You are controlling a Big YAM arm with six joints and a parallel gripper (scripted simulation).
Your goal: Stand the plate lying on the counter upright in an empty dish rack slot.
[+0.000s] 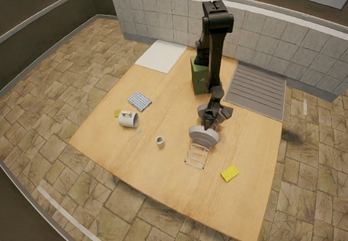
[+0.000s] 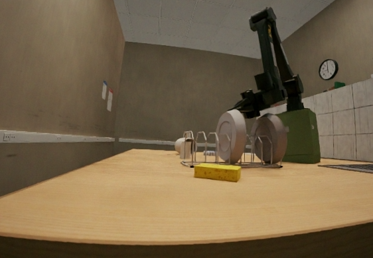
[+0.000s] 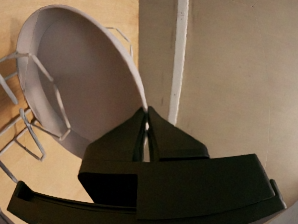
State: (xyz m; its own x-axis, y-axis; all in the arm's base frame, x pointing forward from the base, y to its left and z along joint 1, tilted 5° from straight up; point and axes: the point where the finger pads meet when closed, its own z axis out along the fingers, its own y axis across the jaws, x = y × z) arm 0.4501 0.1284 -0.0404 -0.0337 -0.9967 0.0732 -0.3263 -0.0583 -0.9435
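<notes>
My hand is 1 cm past the rack and 14 cm above it. Also, from my hand: small cup (9 cm ahead, 23 cm to the right, 17 cm below); then spoon (9 cm ahead, 42 cm to the right, 19 cm below); then white mug (2 cm ahead, 50 cm to the right, 14 cm below).
</notes>
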